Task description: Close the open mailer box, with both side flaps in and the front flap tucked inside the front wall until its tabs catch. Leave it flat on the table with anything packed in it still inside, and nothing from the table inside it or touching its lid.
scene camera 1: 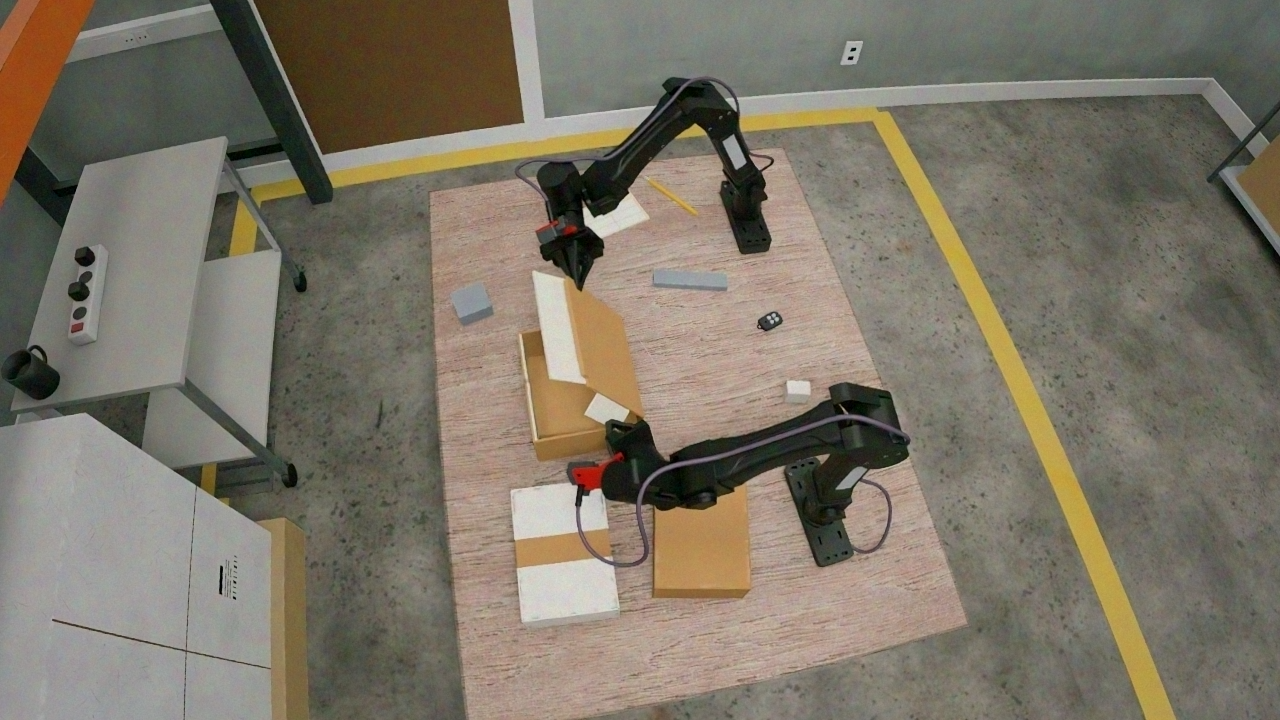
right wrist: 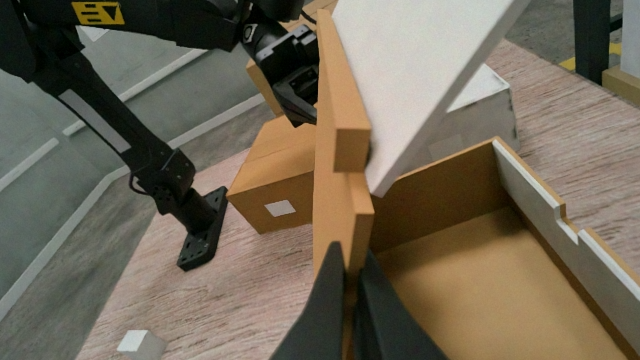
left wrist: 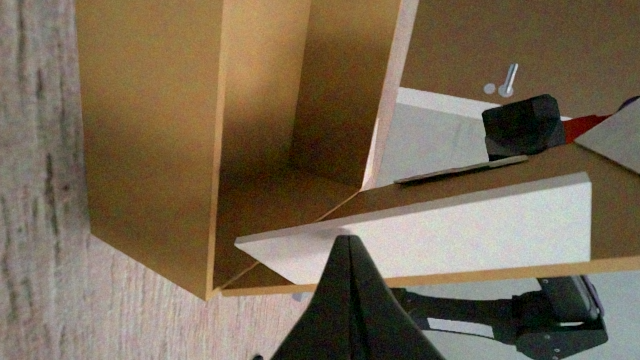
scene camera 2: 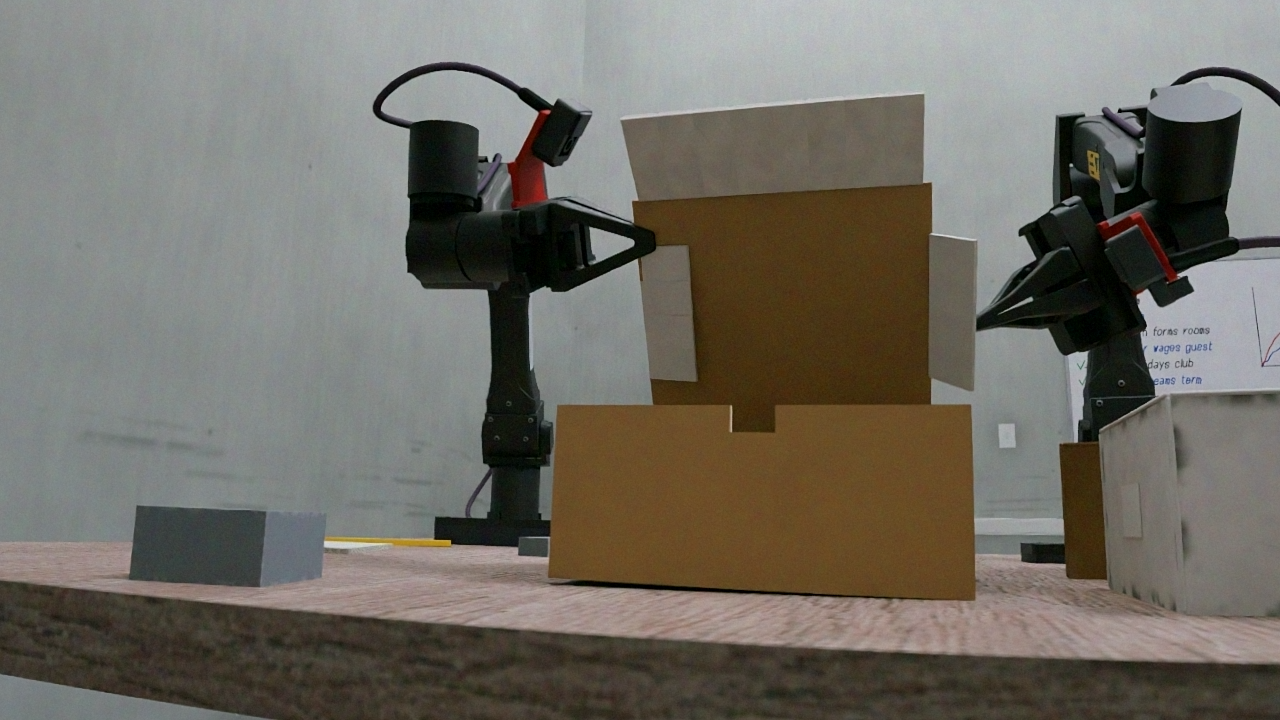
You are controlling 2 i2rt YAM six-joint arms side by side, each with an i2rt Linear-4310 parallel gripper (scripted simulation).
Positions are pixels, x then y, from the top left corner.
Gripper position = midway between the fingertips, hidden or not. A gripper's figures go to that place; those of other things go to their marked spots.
My left gripper [scene camera 1: 608, 421]: 1.15 m from the lens. My right gripper [scene camera 1: 577, 291] is 1.20 m from the lens. A grey block [scene camera 1: 472, 304]: 1.46 m from the lens.
